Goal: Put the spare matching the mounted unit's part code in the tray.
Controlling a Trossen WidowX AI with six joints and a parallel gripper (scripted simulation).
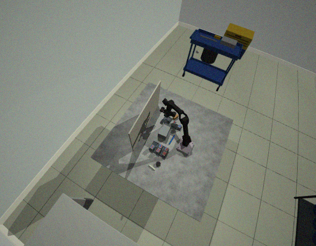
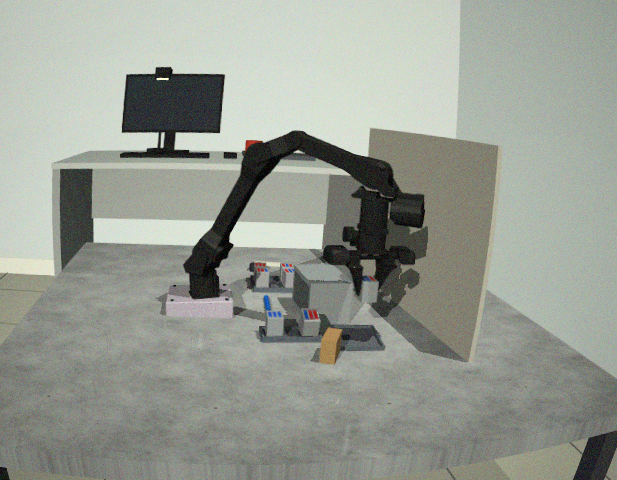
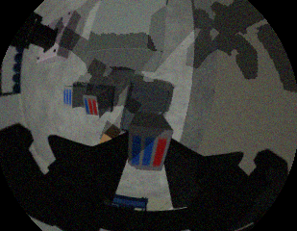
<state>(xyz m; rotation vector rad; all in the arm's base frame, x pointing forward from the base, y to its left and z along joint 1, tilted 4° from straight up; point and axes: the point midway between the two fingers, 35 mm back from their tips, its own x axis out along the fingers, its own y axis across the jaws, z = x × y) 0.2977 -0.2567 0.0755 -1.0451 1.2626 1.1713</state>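
My gripper tip is now 100 mm above the dark flat tray, 10 mm to the right of it and 10 mm past it. The rest, counted from my gripper tip: orange block 100 mm behind, 80 mm below, 70 mm to the right; grey mounted unit 190 mm to the left, 50 mm below, 20 mm behind; grey spare block 20 mm above.
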